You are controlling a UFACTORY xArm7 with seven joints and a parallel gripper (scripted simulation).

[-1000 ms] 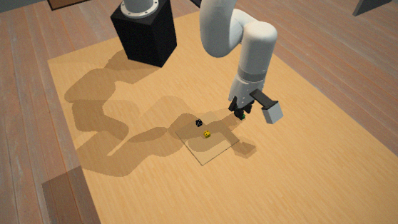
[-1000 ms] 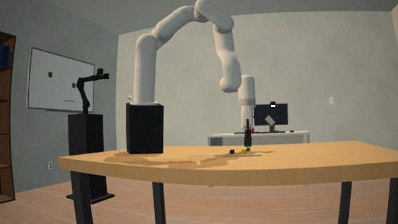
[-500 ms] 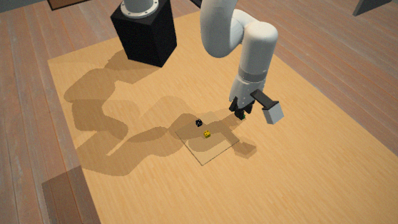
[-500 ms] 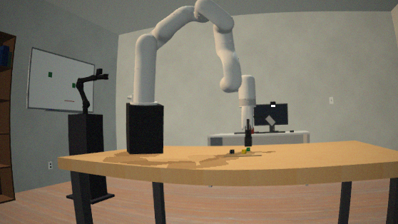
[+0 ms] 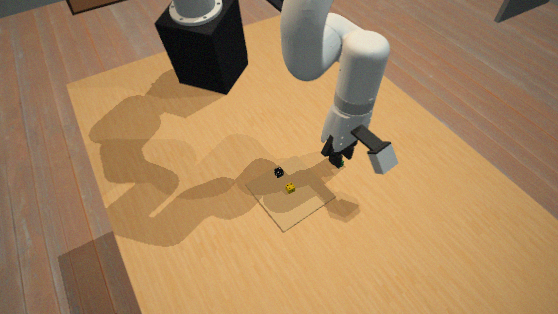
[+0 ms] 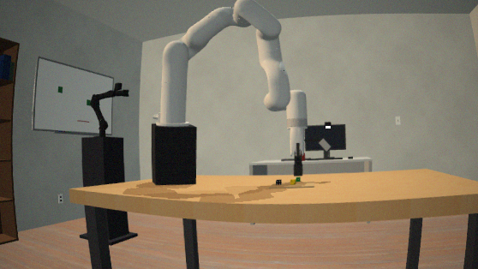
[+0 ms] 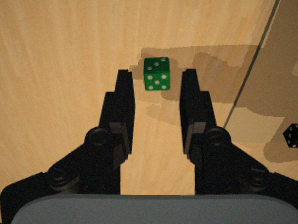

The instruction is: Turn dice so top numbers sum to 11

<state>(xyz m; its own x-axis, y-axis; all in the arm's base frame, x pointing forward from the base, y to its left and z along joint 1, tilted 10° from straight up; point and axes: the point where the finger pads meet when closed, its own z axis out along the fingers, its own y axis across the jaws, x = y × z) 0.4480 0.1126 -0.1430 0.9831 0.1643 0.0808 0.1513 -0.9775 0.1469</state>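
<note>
Right now my hand is 30 mm above the green die. The rest, counted from my hand: black die 130 mm to the right, 50 mm behind, 30 mm below; then yellow die 130 mm to the right, 30 mm below; then tan mat 130 mm to the right, 40 mm below.
</note>
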